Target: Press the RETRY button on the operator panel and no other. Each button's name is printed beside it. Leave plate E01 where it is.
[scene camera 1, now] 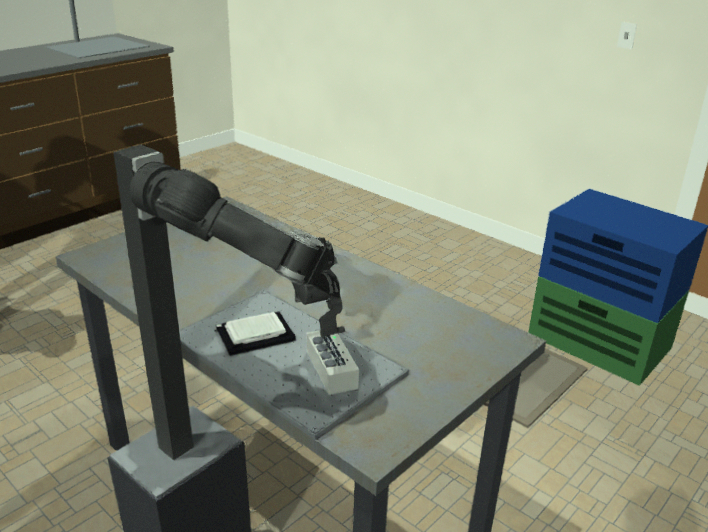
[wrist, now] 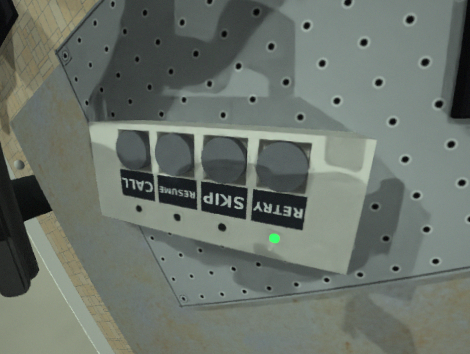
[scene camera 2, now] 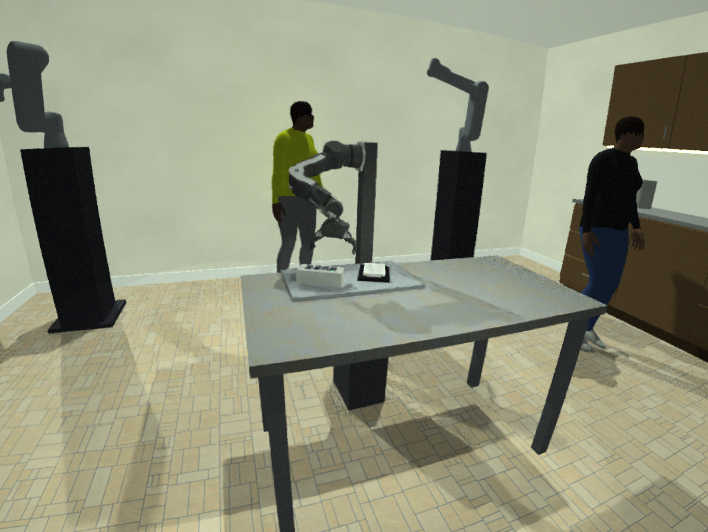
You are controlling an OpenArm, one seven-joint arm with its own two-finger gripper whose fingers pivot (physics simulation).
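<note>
The white operator panel (scene camera 1: 343, 380) (scene camera 2: 320, 278) (wrist: 350, 200) has a row of grey round buttons. In the wrist view, the RETRY button (wrist: 283, 166) is at the row's right end, with a lit green lamp (wrist: 274, 238) below its label. The SKIP button (wrist: 224, 159), RESUME button (wrist: 174, 153) and CALL button (wrist: 133, 149) follow leftward; their lamps are dark. My gripper (scene camera 2: 334, 248) is open, its fingers spread wide above the board, apart from the buttons. A white plate (scene camera 1: 255, 327) (scene camera 2: 374, 268), its name unreadable, lies on a black base beside the panel.
The panel and black base stand on a perforated grey board (scene camera 1: 251, 371) (scene camera 2: 406, 280) (wrist: 350, 75) on the table (scene camera 1: 446, 348) (scene camera 2: 457, 303). A dark edge shows at the wrist view's upper right. Two people and two other arms on pedestals stand around the room.
</note>
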